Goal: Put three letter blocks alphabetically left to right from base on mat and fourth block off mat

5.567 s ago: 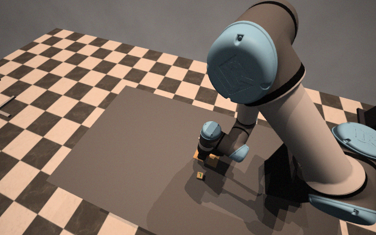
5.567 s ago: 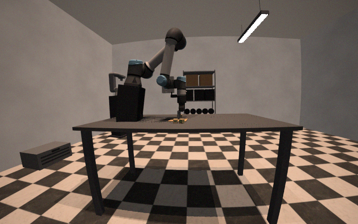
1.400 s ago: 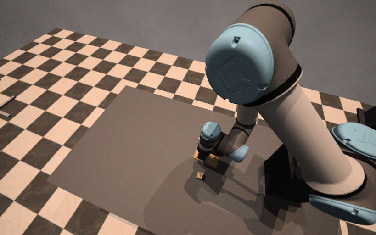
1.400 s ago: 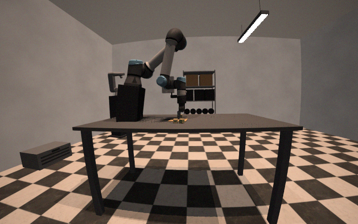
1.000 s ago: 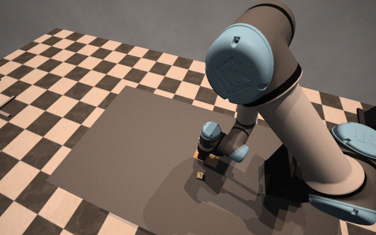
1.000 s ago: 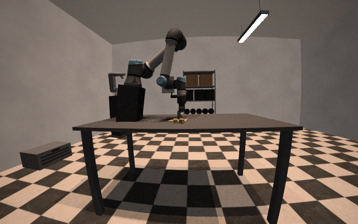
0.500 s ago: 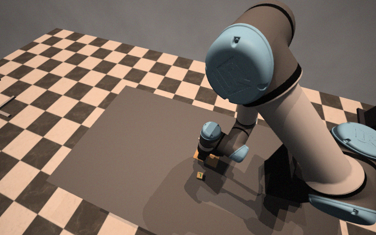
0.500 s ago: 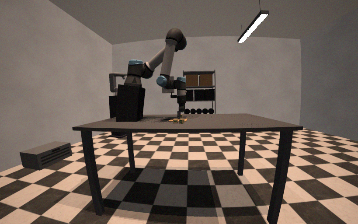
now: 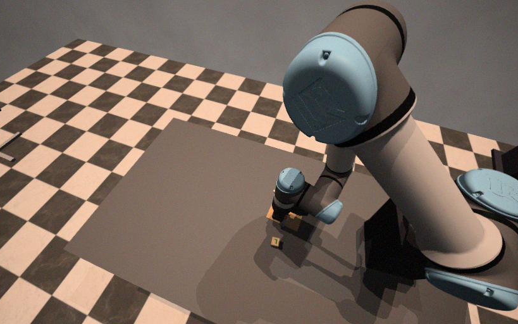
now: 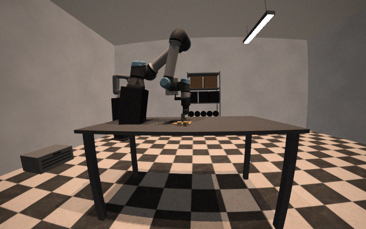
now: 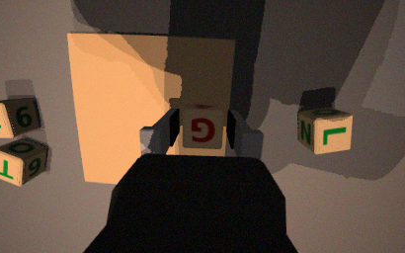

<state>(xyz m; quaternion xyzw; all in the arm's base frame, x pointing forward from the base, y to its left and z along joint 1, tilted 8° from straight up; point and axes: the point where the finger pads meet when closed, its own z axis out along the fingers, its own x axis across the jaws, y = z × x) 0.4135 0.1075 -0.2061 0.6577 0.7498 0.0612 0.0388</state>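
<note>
Right now the orange mat is 1 cm ahead of my hand, 5 cm to the right of it and 2 cm below it.
</note>
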